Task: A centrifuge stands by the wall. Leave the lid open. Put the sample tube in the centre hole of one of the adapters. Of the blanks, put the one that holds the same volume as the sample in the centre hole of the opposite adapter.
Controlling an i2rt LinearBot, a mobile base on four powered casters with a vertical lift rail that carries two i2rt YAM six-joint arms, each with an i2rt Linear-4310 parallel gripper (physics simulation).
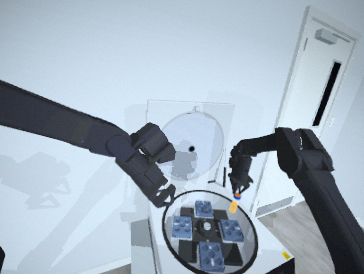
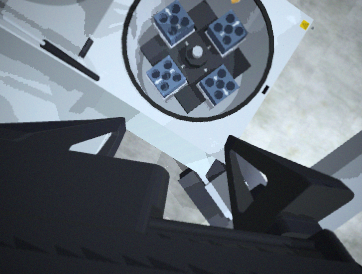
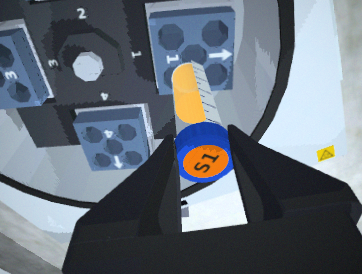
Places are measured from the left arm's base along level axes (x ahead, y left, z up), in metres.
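Pixels of known places: left gripper, fingertip midpoint: (image 1: 162,194) (image 2: 176,132); right gripper, fingertip midpoint: (image 1: 236,194) (image 3: 201,138).
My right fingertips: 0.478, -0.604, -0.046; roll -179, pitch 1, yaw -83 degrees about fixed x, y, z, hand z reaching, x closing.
Behind a point stands the place of what it marks, as x, y, z.
The centrifuge (image 1: 267,240) {0.372, -0.748, -0.206} (image 2: 115,100) has its round lid (image 1: 202,127) {0.715, -0.428, 0.221} raised against the wall. Four blue adapters with holes sit in the rotor: adapter 1 (image 1: 232,230) {0.489, -0.639, -0.307} (image 2: 227,32) {0.455, -0.625, -0.273} (image 3: 192,22) {0.489, -0.610, -0.240}, adapter 2 (image 1: 203,208) {0.591, -0.480, -0.270} (image 2: 174,22) {0.620, -0.508, -0.319}, adapter 3 (image 1: 181,227) {0.425, -0.347, -0.239} (image 2: 166,77) {0.458, -0.357, -0.295} (image 3: 25,65) {0.453, -0.398, -0.244} and adapter 4 (image 1: 210,256) {0.331, -0.488, -0.284} (image 2: 219,86) {0.316, -0.498, -0.287} (image 3: 113,135) {0.339, -0.489, -0.240}. My right gripper (image 1: 238,192) {0.478, -0.604, -0.046} (image 3: 201,138) {0.478, -0.604, -0.046} is shut on the blue cap of sample tube S1 (image 1: 233,206) {0.455, -0.595, -0.104} (image 3: 189,97) {0.481, -0.600, -0.087}, tilted, its orange end over adapter 1. My left gripper (image 1: 168,196) {0.269, -0.273, 0.095} (image 2: 176,132) {0.269, -0.273, 0.095} is open beside the rim. No blanks show.
The dark bowl rim (image 1: 164,235) {0.349, -0.272, -0.201} (image 2: 200,120) {0.256, -0.352, -0.201} (image 3: 286,55) {0.461, -0.707, -0.201} surrounds the rotor, with a pale hub knob (image 1: 207,226) {0.439, -0.481, -0.232} (image 2: 197,51) {0.446, -0.479, -0.233} (image 3: 88,66) {0.449, -0.483, -0.233} at its middle. A yellow label (image 1: 286,255) {0.312, -0.796, -0.205} (image 2: 304,24) {0.313, -0.794, -0.205} (image 3: 326,153) {0.312, -0.795, -0.205} marks a corner. A door (image 1: 295,130) stands at the right.
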